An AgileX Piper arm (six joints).
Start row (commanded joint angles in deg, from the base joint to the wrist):
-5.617 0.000 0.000 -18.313 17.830 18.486
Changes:
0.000 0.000 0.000 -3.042 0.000 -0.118
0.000 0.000 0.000 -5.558 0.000 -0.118
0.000 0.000 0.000 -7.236 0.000 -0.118
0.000 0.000 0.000 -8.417 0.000 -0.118
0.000 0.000 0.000 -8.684 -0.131 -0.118
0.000 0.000 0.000 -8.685 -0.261 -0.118
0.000 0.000 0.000 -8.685 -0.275 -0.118
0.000 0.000 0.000 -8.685 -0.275 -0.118
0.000 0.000 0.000 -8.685 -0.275 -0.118
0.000 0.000 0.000 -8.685 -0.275 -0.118
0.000 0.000 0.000 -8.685 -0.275 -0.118
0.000 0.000 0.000 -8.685 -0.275 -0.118
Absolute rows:
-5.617 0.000 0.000 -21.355 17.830 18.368
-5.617 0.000 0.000 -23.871 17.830 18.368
-5.617 0.000 0.000 -25.549 17.830 18.368
-5.617 0.000 0.000 -26.730 17.830 18.368
-5.617 0.000 0.000 -26.997 17.699 18.368
-5.617 0.000 0.000 -26.998 17.569 18.368
-5.617 0.000 0.000 -26.998 17.555 18.368
-5.617 0.000 0.000 -26.998 17.555 18.368
-5.617 0.000 0.000 -26.998 17.555 18.368
-5.617 0.000 0.000 -26.998 17.555 18.368
-5.617 0.000 0.000 -26.998 17.555 18.368
-5.617 0.000 0.000 -26.998 17.555 18.368

